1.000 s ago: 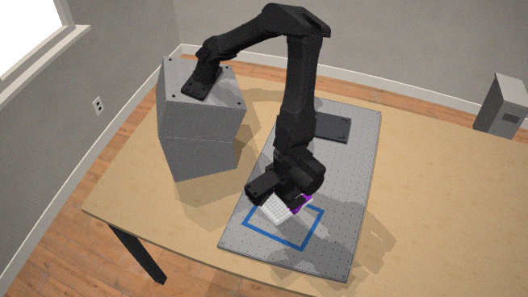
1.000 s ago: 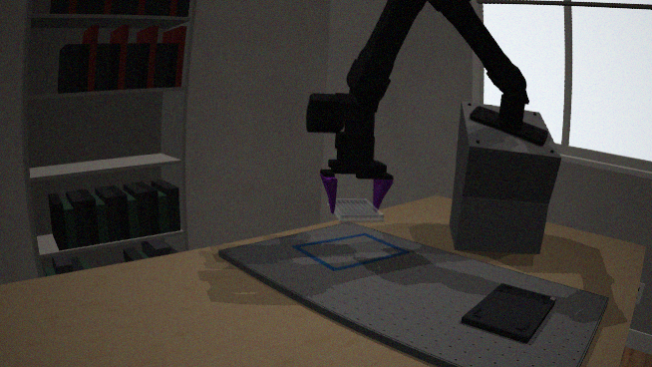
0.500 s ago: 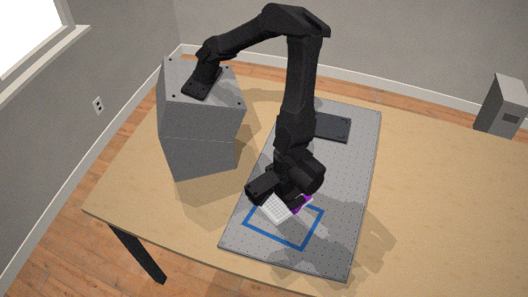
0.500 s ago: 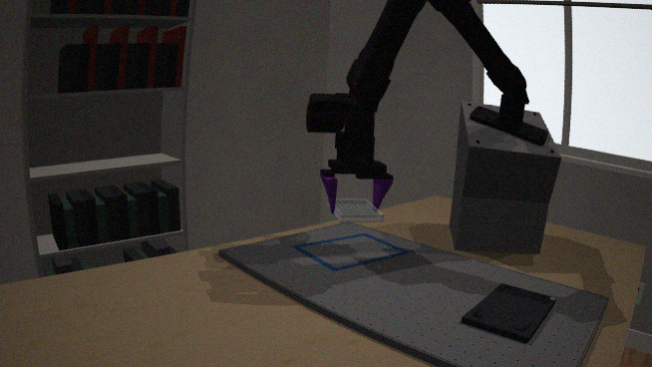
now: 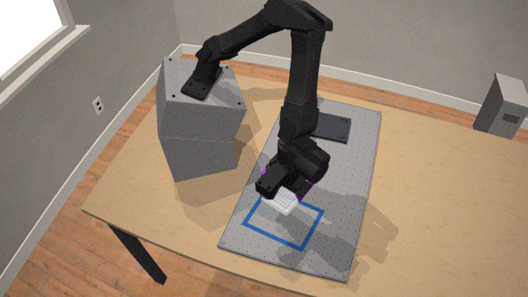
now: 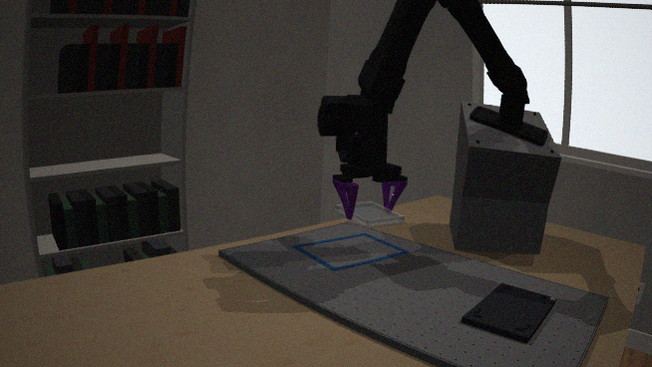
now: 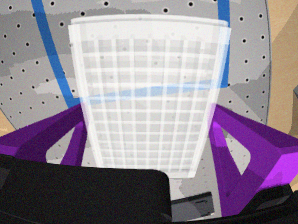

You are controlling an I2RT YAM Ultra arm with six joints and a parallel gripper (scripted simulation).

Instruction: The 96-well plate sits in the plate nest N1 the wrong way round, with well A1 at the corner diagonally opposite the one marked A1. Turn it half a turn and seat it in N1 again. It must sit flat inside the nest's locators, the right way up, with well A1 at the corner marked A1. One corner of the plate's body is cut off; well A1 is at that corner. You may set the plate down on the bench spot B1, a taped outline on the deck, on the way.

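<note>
The dark plate nest N1 is 70 mm ahead of my hand, 350 mm to the left of it and 80 mm below it. The rest, counted from my hand: light mark 410 mm to the left, 80 mm below; then white 96-well plate right at my hand.
</note>
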